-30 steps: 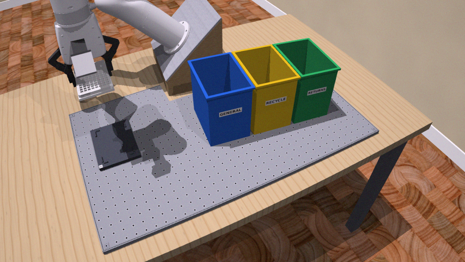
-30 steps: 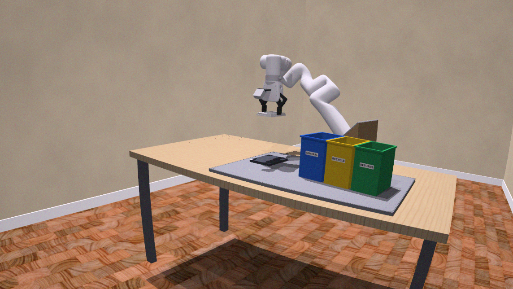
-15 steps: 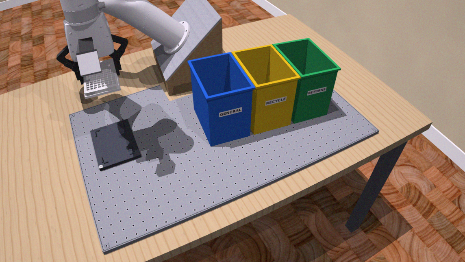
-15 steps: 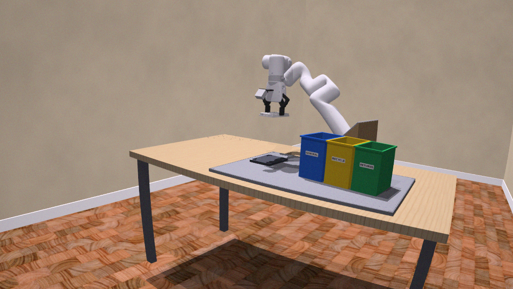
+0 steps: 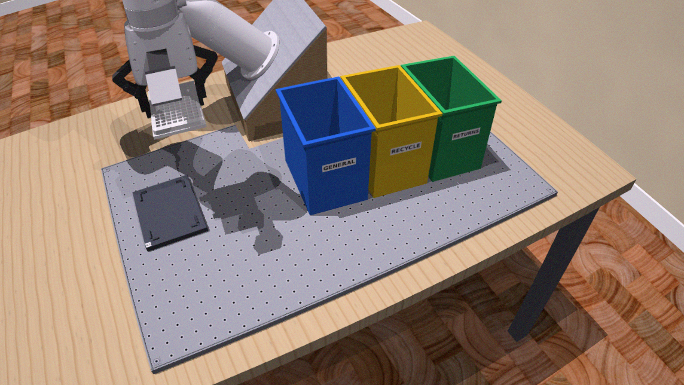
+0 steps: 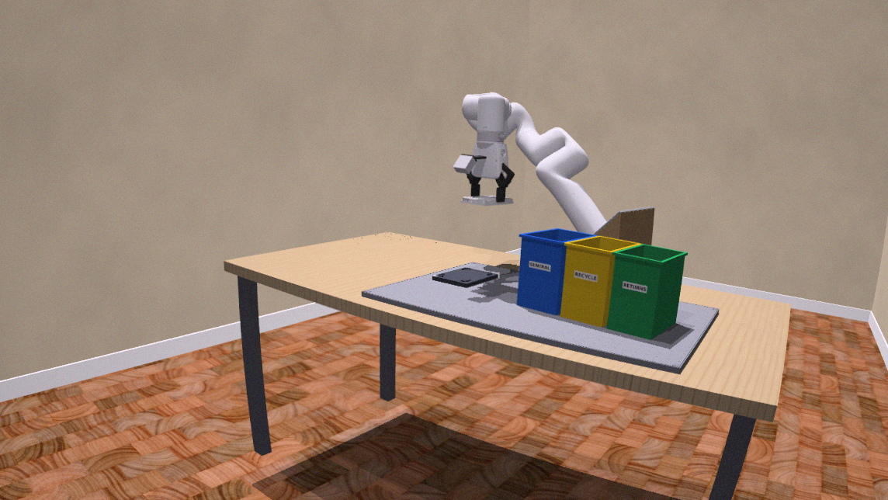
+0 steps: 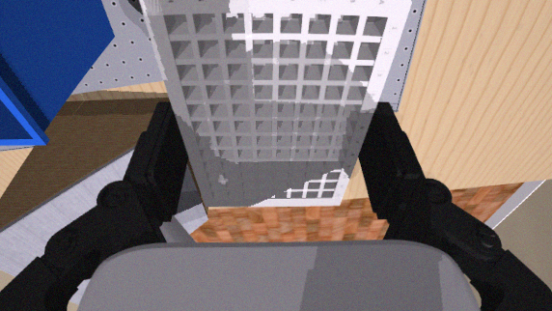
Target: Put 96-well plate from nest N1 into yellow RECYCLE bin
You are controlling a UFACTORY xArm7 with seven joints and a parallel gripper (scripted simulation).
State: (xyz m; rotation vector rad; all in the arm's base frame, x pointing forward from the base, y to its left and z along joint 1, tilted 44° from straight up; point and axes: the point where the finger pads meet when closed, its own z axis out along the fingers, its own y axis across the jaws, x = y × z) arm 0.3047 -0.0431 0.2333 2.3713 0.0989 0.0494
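My hand is 1 cm past the yellow recycle bin, 39 cm to the right of it and 16 cm above it. Also, from my hand: blue general bin: 26 cm to the left, 16 cm below; white 96-well plate: 1 cm below; plate nest N1: 7 cm to the right, 24 cm below.
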